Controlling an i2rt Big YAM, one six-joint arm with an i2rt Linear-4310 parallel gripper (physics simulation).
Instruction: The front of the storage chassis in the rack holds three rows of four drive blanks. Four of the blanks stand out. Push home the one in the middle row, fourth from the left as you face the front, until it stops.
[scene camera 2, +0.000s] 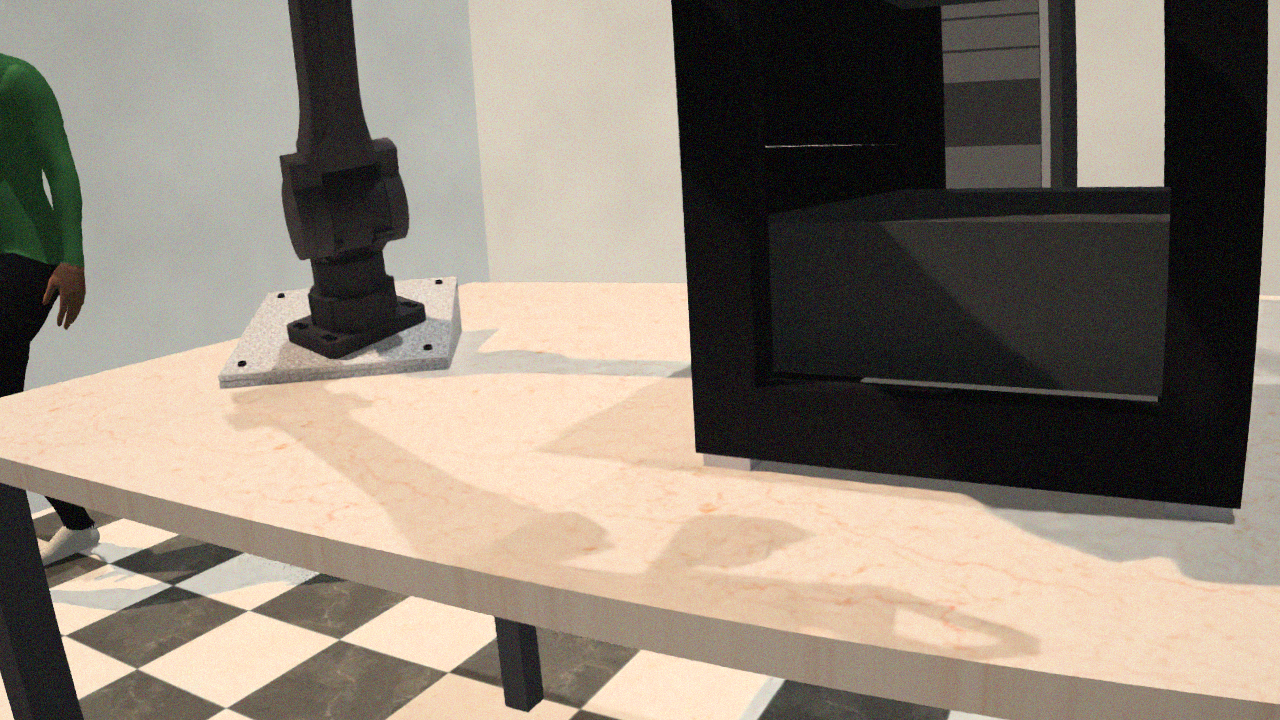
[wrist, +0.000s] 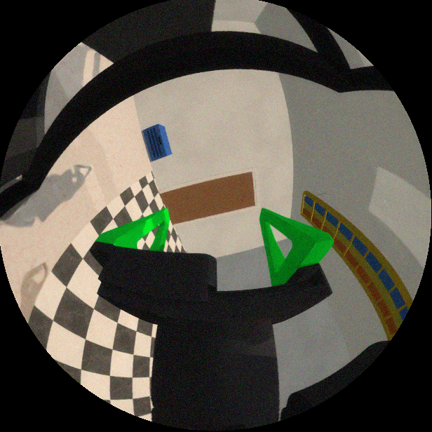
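Observation:
The black rack stands on the table in the scene view. The dark storage chassis sits low inside it, with a plain grey face toward this camera. The front with the drive blanks does not show in either view, so the middle row's fourth blank cannot be seen. My gripper is open in the wrist view, its two green fingers wide apart with nothing between them. It points toward the room's wall and floor. The gripper is outside the scene view, where its shadow falls on the table near the front edge.
The arm's lower part rises from a speckled base plate on the table, left of the rack. A black curved bar crosses the upper wrist view. A blue box, a brown panel and a yellow rack show beyond.

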